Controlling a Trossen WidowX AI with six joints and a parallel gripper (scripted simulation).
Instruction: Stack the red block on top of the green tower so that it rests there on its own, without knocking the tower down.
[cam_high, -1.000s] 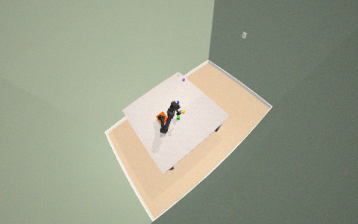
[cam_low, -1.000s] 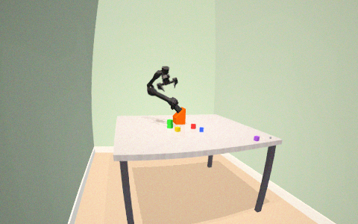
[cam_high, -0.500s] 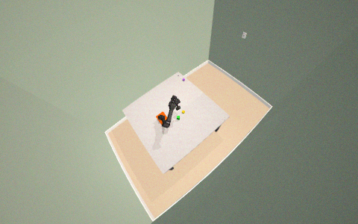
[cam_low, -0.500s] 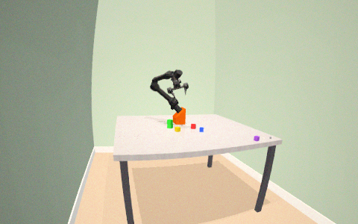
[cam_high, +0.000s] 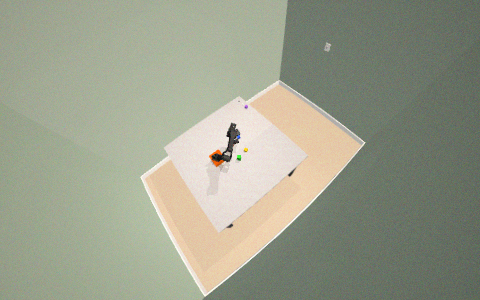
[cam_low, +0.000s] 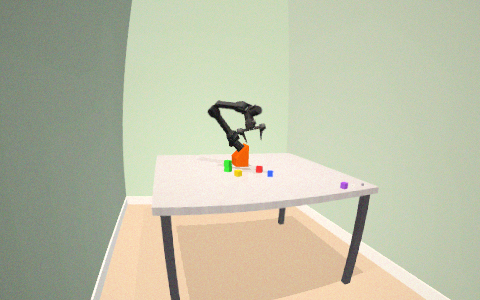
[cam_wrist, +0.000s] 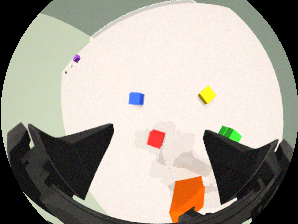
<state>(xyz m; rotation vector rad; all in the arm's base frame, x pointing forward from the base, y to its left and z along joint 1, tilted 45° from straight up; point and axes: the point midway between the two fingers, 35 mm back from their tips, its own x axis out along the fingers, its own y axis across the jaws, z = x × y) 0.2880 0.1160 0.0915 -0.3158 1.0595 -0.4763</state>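
Now: gripper tip 50 mm past the red block, 60 mm to the right of it and 190 mm above it. From my gripper tip the other things lie so: blue block: 70 mm ahead, 100 mm to the left, 200 mm below; yellow block: 40 mm ahead, 110 mm to the right, 190 mm below; purple block: 420 mm ahead, 450 mm to the left, 200 mm below.
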